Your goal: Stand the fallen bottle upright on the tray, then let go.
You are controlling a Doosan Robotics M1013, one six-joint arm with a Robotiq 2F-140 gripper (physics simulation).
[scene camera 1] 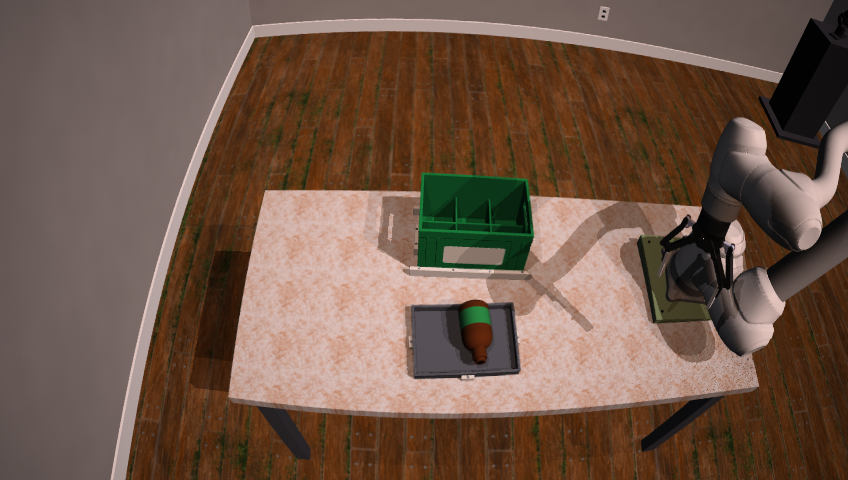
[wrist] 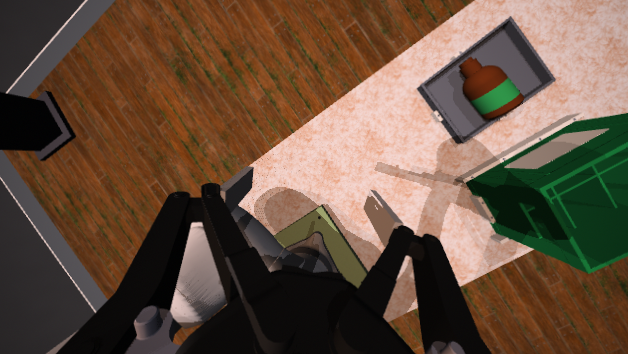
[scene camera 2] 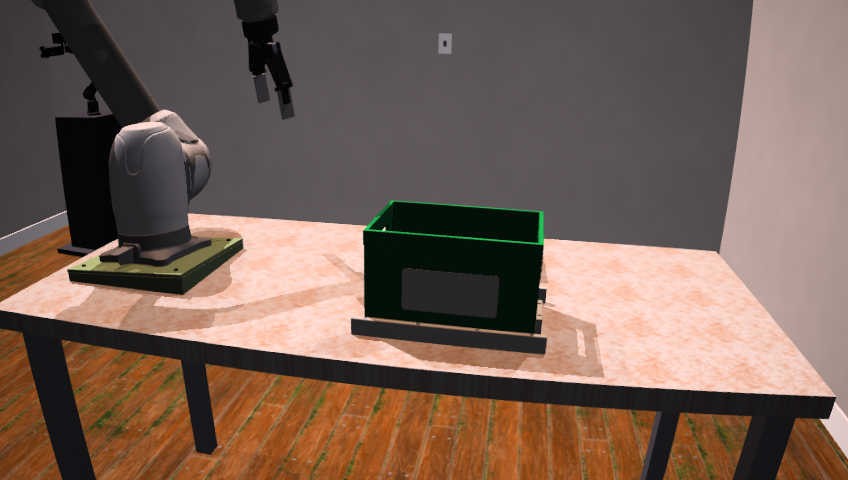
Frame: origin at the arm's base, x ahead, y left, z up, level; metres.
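Seen in the pictures: gripper, fingertip midpoint: (scene camera 1: 684, 289) (wrist: 311, 188) (scene camera 2: 275, 109); arm's base, link origin: (scene camera 1: 687, 277) (wrist: 307, 267) (scene camera 2: 156, 252).
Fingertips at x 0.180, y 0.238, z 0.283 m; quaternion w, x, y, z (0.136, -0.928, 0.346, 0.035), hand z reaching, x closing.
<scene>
Offsets run from my fingertips to a thing's top centre.
The brown bottle {dx +0.451, dy +0.002, dz -0.227 m} (scene camera 1: 475, 327) (wrist: 492, 92) with a green band lies on its side in the grey tray {dx +0.475, dy +0.008, dz -0.281 m} (scene camera 1: 434, 344) (wrist: 517, 60). In scene camera 1 its neck points to the tray's front wall and its base lies near the back wall, right of the tray's middle. The bottle and tray do not show in scene camera 2, where the crate stands in front. My gripper (scene camera 1: 690, 282) (scene camera 2: 274, 102) (wrist: 311, 188) is open and empty, high above the table at the robot base's end, well away from the bottle.
A tall green crate {dx +0.484, dy -0.284, dz -0.132 m} (scene camera 1: 431, 252) (scene camera 2: 380, 273) (wrist: 590, 200) with dividers stands behind the tray in scene camera 1, in a low pale holder (scene camera 1: 470, 273) (scene camera 2: 446, 337). The arm's olive base plate (scene camera 1: 651, 279) (scene camera 2: 184, 279) (wrist: 345, 250) is at the table's end.
</scene>
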